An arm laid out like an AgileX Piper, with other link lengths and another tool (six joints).
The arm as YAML. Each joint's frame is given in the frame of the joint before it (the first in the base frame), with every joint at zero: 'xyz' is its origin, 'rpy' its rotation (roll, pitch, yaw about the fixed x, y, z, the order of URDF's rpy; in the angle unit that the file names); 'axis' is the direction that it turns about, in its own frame. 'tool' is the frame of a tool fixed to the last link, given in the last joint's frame.
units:
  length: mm
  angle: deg
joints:
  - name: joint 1
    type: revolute
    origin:
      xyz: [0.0, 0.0, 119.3]
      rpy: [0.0, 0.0, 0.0]
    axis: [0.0, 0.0, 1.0]
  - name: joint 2
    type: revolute
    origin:
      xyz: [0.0, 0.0, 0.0]
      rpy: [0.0, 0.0, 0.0]
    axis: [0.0, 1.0, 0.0]
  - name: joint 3
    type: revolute
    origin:
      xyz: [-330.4, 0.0, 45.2]
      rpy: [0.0, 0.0, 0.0]
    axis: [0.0, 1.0, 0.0]
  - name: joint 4
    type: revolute
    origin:
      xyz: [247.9, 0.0, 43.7]
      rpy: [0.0, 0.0, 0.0]
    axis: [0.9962, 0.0, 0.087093]
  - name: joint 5
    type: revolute
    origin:
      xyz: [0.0, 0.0, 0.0]
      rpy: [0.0, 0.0, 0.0]
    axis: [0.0, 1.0, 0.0]
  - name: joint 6
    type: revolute
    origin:
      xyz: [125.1, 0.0, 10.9]
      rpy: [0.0, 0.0, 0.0]
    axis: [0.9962, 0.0, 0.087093]
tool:
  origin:
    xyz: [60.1, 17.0, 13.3]
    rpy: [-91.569, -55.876, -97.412]
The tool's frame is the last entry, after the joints.
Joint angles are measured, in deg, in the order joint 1, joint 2, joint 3, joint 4, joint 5, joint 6. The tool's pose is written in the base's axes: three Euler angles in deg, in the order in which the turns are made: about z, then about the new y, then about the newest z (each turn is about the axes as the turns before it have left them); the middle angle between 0 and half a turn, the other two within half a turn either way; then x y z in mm. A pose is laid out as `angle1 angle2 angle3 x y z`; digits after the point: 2 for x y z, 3 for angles.
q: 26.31, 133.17, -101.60, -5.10, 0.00, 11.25
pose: 16.722 122.991 -144.828 588.43 308.84 162.04
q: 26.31, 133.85, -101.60, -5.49, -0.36, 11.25
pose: 16.679 123.253 -145.284 589.14 309.39 155.13
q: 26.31, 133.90, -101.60, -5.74, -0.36, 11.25
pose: 16.645 123.265 -145.556 589.11 309.43 154.48
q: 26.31, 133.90, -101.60, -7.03, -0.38, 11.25
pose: 16.503 123.052 -146.900 588.88 309.59 154.21
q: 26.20, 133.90, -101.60, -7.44, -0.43, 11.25
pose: 16.361 122.941 -147.315 589.44 308.55 154.26
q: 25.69, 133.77, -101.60, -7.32, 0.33, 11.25
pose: 15.679 123.566 -147.370 591.36 302.53 153.54
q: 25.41, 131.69, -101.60, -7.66, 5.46, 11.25
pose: 14.147 126.410 -148.766 585.98 293.97 162.45
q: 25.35, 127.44, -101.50, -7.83, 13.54, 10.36
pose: 11.955 129.913 -151.475 572.15 282.83 186.70
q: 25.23, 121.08, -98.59, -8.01, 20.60, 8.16
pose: 9.535 132.861 -155.613 546.49 266.06 215.91
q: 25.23, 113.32, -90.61, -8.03, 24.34, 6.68
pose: 7.622 136.321 -158.987 506.21 245.51 230.29
